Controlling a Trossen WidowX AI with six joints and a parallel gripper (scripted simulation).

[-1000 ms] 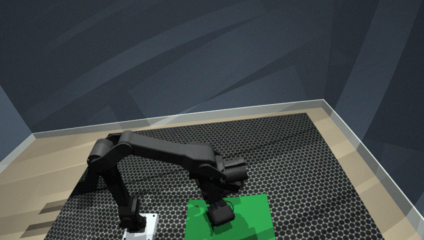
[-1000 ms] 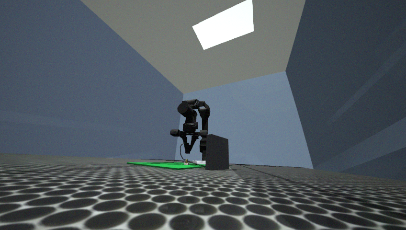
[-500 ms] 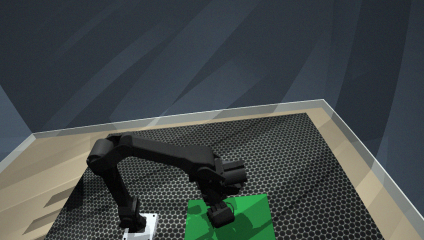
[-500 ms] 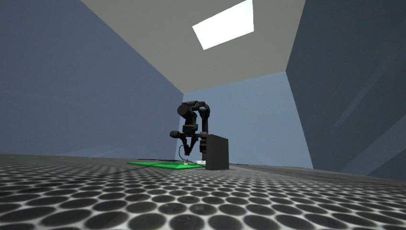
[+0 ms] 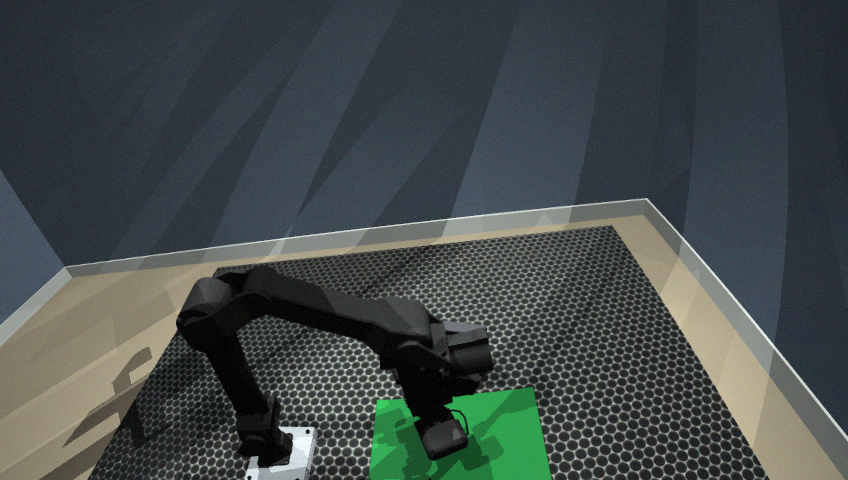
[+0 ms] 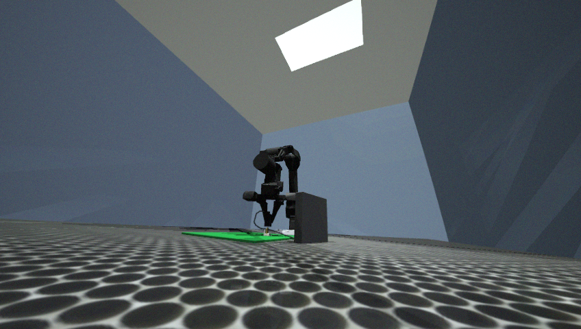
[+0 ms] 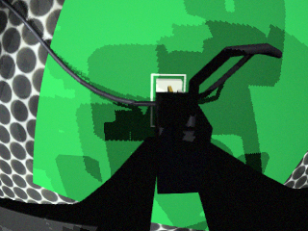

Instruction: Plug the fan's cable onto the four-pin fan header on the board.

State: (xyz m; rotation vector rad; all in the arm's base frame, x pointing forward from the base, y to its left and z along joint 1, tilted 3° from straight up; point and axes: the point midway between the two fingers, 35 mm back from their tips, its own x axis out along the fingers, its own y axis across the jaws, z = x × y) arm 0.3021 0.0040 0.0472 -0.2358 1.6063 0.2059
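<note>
The green board is 3 cm ahead of my gripper tip, 3 cm to the right of it and 6 cm below it. Also, from my gripper tip: black fan (6 cm ahead, 15 cm to the left, 2 cm above); then fan cable plug (1 cm ahead, 1 cm above).
</note>
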